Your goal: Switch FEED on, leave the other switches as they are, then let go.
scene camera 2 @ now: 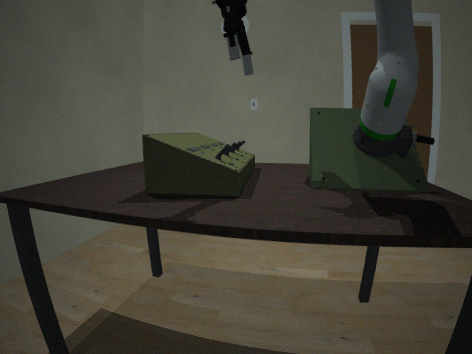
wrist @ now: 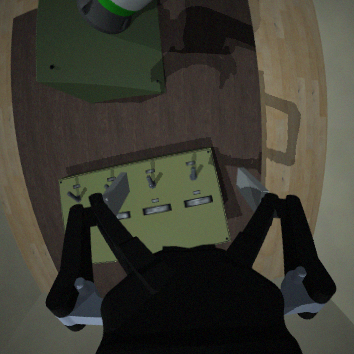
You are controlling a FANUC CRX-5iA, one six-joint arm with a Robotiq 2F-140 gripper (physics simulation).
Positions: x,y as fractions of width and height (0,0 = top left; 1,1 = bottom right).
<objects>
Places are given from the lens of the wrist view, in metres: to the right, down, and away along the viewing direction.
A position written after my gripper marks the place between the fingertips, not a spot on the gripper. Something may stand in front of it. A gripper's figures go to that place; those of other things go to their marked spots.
my gripper (wrist: 0.52,0.51): 0.01, 0.01, 0.21
yellow-green switch box (wrist: 0.51,0.59): 0.01, 0.10, 0.46
</objects>
